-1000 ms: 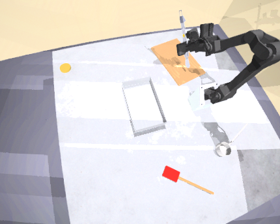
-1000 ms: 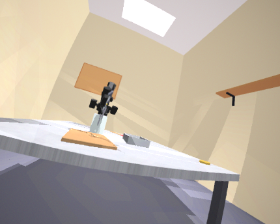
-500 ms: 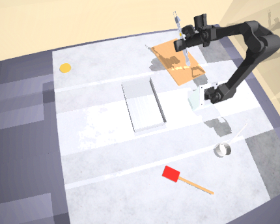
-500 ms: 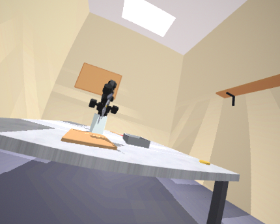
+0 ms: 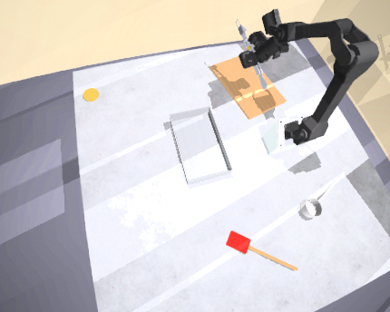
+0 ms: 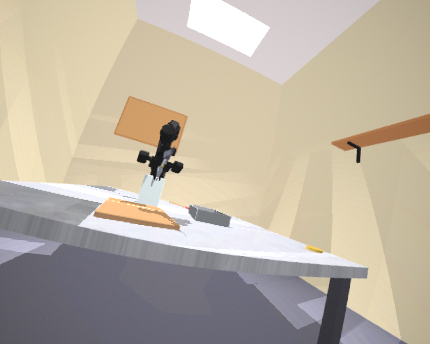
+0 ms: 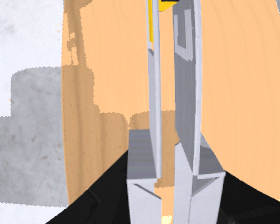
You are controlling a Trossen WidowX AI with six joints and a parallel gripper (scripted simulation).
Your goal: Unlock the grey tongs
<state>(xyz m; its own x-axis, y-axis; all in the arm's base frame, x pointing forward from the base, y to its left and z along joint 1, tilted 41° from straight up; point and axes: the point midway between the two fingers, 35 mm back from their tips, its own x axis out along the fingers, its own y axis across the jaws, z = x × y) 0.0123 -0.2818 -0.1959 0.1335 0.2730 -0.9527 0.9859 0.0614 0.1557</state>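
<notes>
Now: gripper tip 4 cm past the wooden board, 1 cm to the right of it and 13 cm above it. Also, from my gripper tip: grey roasting tin 33 cm ahead, 26 cm to the left, 11 cm below.
</notes>
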